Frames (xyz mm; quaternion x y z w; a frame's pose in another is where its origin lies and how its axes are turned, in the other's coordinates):
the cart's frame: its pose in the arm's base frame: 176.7 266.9 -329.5 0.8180 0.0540 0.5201 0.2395
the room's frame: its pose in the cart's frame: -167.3 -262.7 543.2 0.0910 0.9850 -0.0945 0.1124
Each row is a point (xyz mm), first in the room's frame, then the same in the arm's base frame.
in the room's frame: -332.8 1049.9 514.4
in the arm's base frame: 254.9 -81.6 336.3
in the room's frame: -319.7 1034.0 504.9
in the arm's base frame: 256.3 -80.5 313.6
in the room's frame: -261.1 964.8 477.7
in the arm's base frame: 251.0 -68.2 219.9
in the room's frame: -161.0 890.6 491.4
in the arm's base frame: 189.8 -44.8 113.0
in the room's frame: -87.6 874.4 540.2
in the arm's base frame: 109.3 -33.2 75.4
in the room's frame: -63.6 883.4 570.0
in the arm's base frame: 70.2 -31.9 78.1
